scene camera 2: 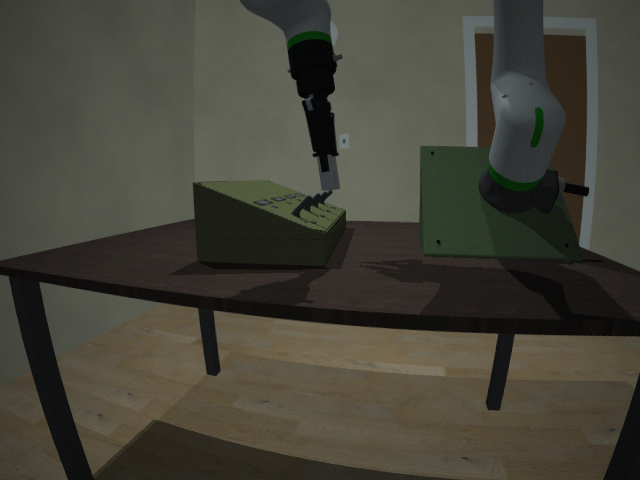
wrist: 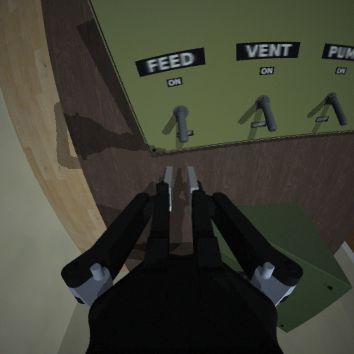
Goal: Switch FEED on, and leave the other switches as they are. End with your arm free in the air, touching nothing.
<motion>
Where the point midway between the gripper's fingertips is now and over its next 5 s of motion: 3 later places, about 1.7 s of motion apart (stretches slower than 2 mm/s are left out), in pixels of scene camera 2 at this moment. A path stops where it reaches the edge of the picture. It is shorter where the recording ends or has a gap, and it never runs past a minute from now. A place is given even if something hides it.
The gripper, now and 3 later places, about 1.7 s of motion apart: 331,189; 305,199; 304,194; 302,178
</motion>
